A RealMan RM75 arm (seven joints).
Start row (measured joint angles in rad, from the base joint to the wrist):
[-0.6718 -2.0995 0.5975 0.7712 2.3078 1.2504 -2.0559]
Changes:
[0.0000 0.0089 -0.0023 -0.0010 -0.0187 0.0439 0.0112]
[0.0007 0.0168 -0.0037 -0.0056 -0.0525 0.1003 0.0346]
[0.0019 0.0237 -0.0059 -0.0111 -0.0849 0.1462 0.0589]
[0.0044 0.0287 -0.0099 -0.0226 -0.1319 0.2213 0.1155]
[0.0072 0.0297 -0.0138 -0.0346 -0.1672 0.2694 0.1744]
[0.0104 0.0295 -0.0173 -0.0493 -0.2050 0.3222 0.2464]
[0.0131 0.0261 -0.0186 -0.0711 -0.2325 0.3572 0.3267]
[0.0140 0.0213 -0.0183 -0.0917 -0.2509 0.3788 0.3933]
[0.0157 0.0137 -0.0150 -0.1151 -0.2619 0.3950 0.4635]
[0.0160 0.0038 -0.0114 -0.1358 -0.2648 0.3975 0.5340]
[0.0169 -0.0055 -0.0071 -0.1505 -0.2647 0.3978 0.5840]
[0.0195 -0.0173 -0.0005 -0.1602 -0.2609 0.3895 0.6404]
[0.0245 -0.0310 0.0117 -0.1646 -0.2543 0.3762 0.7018]
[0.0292 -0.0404 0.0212 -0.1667 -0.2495 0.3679 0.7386]
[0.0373 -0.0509 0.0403 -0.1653 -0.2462 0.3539 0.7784]
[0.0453 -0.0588 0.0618 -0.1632 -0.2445 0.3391 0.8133]
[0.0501 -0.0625 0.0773 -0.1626 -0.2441 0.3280 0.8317]
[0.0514 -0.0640 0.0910 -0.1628 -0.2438 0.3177 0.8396]
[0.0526 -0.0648 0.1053 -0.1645 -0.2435 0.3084 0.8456]
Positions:
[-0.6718 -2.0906 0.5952 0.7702 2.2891 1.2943 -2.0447]
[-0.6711 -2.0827 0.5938 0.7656 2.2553 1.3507 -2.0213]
[-0.6699 -2.0758 0.5916 0.7601 2.2229 1.3966 -1.9970]
[-0.6674 -2.0708 0.5876 0.7486 2.1759 1.4717 -1.9404]
[-0.6646 -2.0698 0.5837 0.7366 2.1406 1.5198 -1.8815]
[-0.6614 -2.0700 0.5802 0.7219 2.1028 1.5726 -1.8095]
[-0.6587 -2.0734 0.5789 0.7001 2.0753 1.6076 -1.7292]
[-0.6578 -2.0782 0.5792 0.6795 2.0569 1.6292 -1.6626]
[-0.6561 -2.0858 0.5825 0.6561 2.0459 1.6454 -1.5924]
[-0.6558 -2.0957 0.5861 0.6354 2.0430 1.6479 -1.5219]
[-0.6549 -2.1050 0.5904 0.6207 2.0431 1.6482 -1.4719]
[-0.6523 -2.1168 0.5970 0.6110 2.0469 1.6399 -1.4155]
[-0.6473 -2.1305 0.6092 0.6066 2.0535 1.6266 -1.3541]
[-0.6426 -2.1399 0.6187 0.6045 2.0583 1.6183 -1.3173]
[-0.6345 -2.1504 0.6378 0.6059 2.0616 1.6043 -1.2775]
[-0.6265 -2.1583 0.6593 0.6080 2.0633 1.5895 -1.2426]
[-0.6217 -2.1620 0.6748 0.6086 2.0637 1.5784 -1.2242]
[-0.6204 -2.1635 0.6885 0.6084 2.0640 1.5681 -1.2163]
[-0.6192 -2.1643 0.7028 0.6067 2.0643 1.5588 -1.2103]

